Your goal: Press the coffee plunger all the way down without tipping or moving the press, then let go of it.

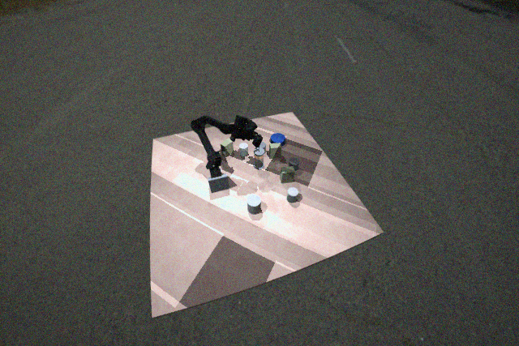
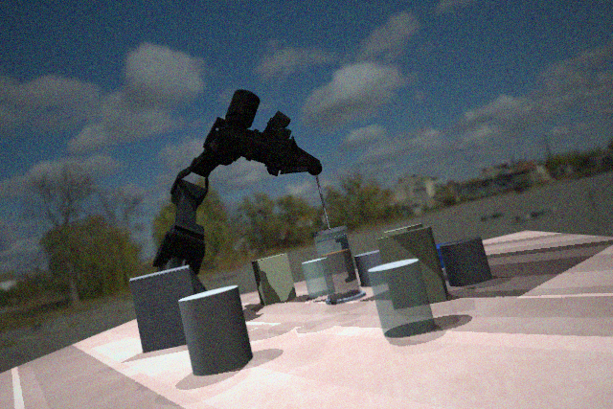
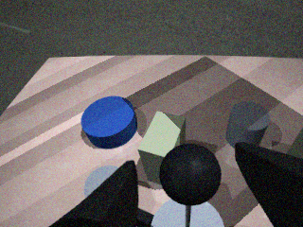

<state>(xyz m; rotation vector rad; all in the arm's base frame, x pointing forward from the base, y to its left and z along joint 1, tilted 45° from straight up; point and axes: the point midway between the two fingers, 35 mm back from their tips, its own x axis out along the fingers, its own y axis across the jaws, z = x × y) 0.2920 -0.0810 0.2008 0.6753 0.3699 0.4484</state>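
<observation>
My gripper tip is now 14 cm above the coffee press and 1 cm to the right of it.
</observation>
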